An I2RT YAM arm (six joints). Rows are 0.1 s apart.
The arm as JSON. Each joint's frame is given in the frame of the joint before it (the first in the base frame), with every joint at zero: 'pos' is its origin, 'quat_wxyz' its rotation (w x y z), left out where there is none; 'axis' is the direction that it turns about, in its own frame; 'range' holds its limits. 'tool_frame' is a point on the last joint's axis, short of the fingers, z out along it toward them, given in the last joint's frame.
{
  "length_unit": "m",
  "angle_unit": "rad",
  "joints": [
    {
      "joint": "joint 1",
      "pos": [
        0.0,
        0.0,
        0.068
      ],
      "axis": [
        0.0,
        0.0,
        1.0
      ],
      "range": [
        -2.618,
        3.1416
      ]
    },
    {
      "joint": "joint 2",
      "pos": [
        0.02,
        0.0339,
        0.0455
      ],
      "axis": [
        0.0,
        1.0,
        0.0
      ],
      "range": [
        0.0,
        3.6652
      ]
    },
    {
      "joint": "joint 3",
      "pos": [
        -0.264,
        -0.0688,
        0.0
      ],
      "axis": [
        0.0,
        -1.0,
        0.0
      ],
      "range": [
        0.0,
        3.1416
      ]
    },
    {
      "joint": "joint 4",
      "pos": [
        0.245,
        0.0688,
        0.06
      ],
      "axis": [
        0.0,
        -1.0,
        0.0
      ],
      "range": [
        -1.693,
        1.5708
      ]
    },
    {
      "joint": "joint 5",
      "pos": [
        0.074,
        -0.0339,
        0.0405
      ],
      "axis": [
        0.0,
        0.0,
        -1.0
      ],
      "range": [
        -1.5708,
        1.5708
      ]
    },
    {
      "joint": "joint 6",
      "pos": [
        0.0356,
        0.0,
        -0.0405
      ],
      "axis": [
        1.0,
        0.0,
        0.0
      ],
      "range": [
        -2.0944,
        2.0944
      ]
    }
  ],
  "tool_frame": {
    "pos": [
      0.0,
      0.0,
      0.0
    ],
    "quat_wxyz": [
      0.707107,
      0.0,
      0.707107,
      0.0
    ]
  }
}
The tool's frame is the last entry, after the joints.
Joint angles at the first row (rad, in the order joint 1, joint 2, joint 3, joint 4, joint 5, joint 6):
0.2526 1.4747 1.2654 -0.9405 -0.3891 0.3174
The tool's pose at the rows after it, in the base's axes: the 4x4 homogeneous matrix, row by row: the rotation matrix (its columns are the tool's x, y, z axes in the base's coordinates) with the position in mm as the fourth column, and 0 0 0 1 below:
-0.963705 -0.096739 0.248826 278.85; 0.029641 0.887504 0.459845 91.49; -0.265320 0.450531 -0.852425 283.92; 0 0 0 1
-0.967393 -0.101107 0.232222 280.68; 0.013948 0.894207 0.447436 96.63; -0.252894 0.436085 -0.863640 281.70; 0 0 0 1
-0.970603 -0.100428 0.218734 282.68; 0.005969 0.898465 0.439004 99.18; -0.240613 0.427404 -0.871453 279.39; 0 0 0 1
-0.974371 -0.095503 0.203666 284.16; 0.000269 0.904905 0.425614 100.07; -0.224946 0.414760 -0.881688 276.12; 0 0 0 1
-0.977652 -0.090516 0.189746 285.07; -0.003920 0.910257 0.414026 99.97; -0.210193 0.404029 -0.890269 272.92; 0 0 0 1
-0.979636 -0.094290 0.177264 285.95; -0.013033 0.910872 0.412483 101.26; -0.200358 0.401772 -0.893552 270.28; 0 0 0 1
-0.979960 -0.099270 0.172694 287.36; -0.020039 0.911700 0.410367 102.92; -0.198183 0.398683 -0.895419 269.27; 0 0 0 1
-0.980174 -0.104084 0.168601 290.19; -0.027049 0.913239 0.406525 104.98; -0.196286 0.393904 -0.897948 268.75; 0 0 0 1
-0.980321 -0.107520 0.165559 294.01; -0.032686 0.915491 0.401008 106.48; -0.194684 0.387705 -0.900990 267.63; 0 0 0 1
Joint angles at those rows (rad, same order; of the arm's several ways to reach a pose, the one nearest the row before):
0.2714 1.4915 1.2738 -0.9506 -0.3858 0.3148
0.2880 1.5106 1.2864 -0.9617 -0.3715 0.3144
0.2951 1.5268 1.2953 -0.9704 -0.3644 0.3133
0.2976 1.5412 1.2998 -0.9818 -0.3546 0.3098
0.2972 1.5520 1.3008 -0.9919 -0.3473 0.3052
0.3002 1.5617 1.3016 -0.9955 -0.3486 0.2995
0.3043 1.5706 1.3070 -0.9963 -0.3467 0.2962
0.3083 1.5851 1.3203 -0.9997 -0.3429 0.2926
0.3097 1.6027 1.3348 -1.0017 -0.3379 0.2877

